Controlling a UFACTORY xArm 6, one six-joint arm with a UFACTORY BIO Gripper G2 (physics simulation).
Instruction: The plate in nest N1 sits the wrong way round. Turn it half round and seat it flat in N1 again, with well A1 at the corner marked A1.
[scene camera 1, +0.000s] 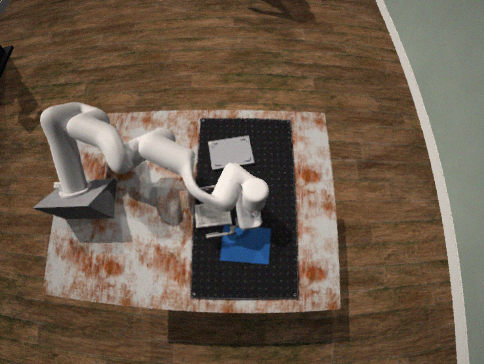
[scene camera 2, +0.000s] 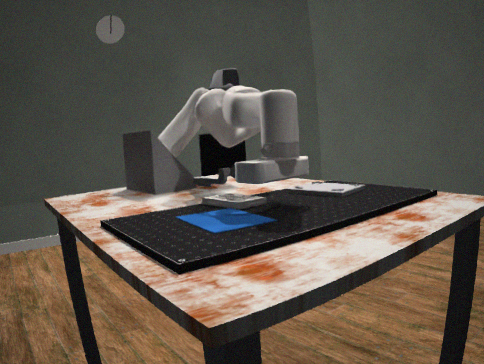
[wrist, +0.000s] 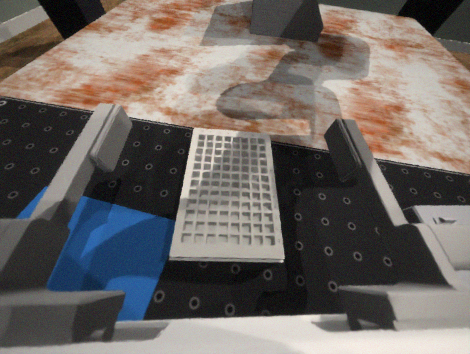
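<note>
The pale plate with a grid of wells (scene camera 1: 213, 216) (scene camera 2: 233, 200) (wrist: 228, 195) lies flat on the black perforated board, near its arm-side edge. Its lettering and well A1 cannot be made out. A light grey nest with dark corner marks (scene camera 1: 231, 152) (scene camera 2: 332, 187) (wrist: 431, 213) stands apart on the board and bears no plate; its label is not readable. My gripper (scene camera 1: 206, 212) (wrist: 228, 144) is wide open, above the plate, with one finger out to each side and a gap between each finger and the plate. In scene camera 2 the gripper body hides part of the fingers.
A blue mat (scene camera 1: 245, 255) (scene camera 2: 220, 224) (wrist: 150, 235) lies on the black board (scene camera 1: 245, 285) (scene camera 2: 150, 245) (wrist: 50, 127) beside the plate, partly under one finger in the wrist view. The arm's grey wedge base (scene camera 1: 95, 200) (scene camera 2: 150, 162) (wrist: 287, 17) stands on the rust-stained table.
</note>
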